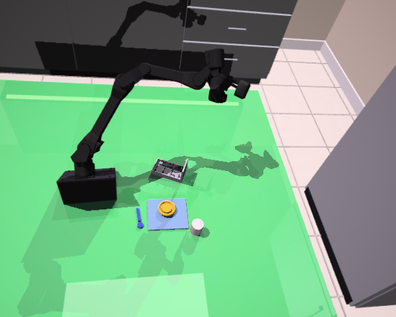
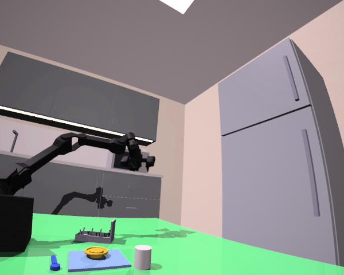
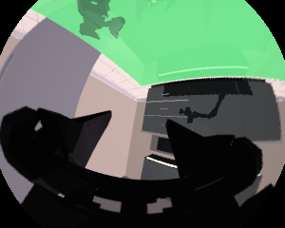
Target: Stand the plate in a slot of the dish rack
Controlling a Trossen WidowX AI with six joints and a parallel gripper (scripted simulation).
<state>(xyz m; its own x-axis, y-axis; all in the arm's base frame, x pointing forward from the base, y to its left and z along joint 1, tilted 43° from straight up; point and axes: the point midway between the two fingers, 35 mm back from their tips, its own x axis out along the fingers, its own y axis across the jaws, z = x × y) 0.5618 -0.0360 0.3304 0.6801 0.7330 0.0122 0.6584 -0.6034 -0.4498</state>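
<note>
The yellow plate lies 35 cm to the right of my gripper tip, 32 cm behind it and 30 cm below it. From my gripper tip the other things lie so: light blue mat (37 cm to the right, 32 cm behind, 31 cm below); then white cup (45 cm to the right, 29 cm below, 23 cm behind); then grey dish rack (29 cm below, 27 cm behind, 17 cm to the right).
</note>
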